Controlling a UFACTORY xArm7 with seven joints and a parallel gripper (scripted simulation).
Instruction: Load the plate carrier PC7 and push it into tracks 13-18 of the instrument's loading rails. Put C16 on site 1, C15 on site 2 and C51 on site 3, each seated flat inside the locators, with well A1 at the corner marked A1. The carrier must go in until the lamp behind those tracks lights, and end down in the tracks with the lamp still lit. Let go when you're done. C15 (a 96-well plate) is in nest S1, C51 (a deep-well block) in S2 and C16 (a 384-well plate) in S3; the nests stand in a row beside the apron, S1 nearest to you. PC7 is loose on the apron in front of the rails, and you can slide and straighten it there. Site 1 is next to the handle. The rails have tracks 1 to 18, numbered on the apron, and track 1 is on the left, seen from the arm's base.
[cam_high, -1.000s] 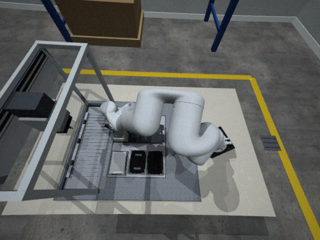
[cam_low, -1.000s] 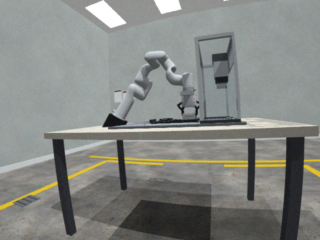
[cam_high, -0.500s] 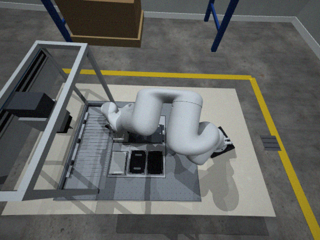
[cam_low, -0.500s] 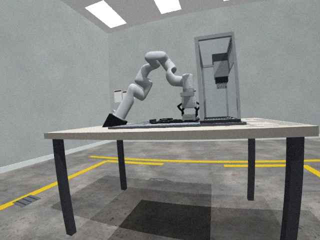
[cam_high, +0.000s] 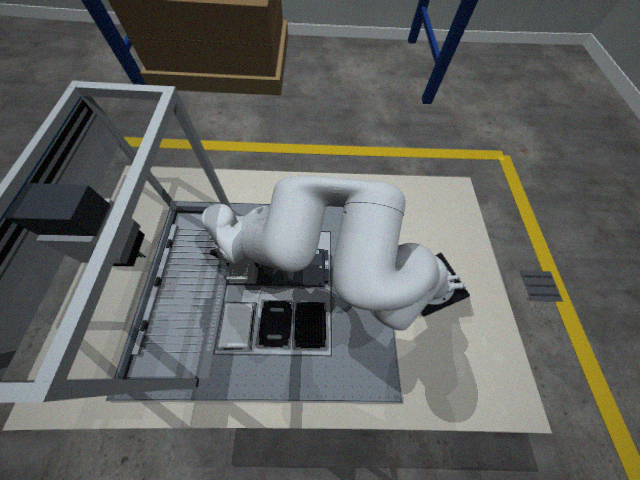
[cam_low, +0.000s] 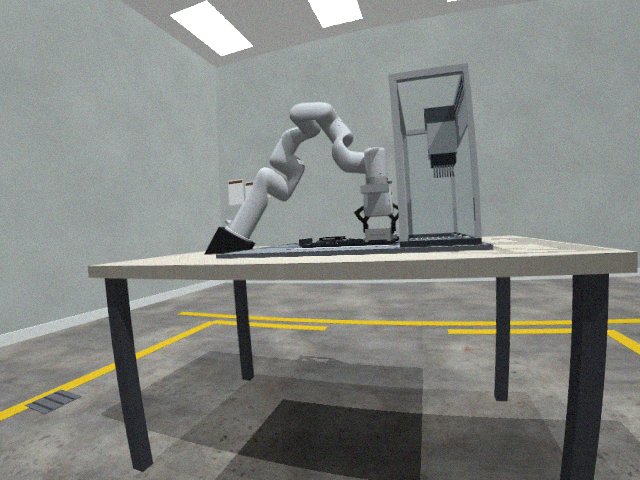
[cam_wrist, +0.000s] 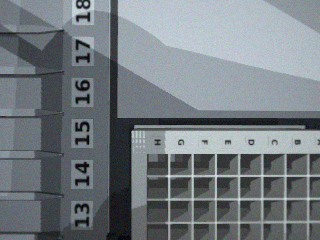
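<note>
The white 384-well plate C16 is 10 mm below my hand. Round my hand: nest S3 (10 mm behind, 190 mm to the left, 40 mm below); dark carrier PC7 (110 mm behind, 10 mm to the right, 30 mm below); small white corner mark (170 mm behind, 110 mm to the left, 30 mm below).
</note>
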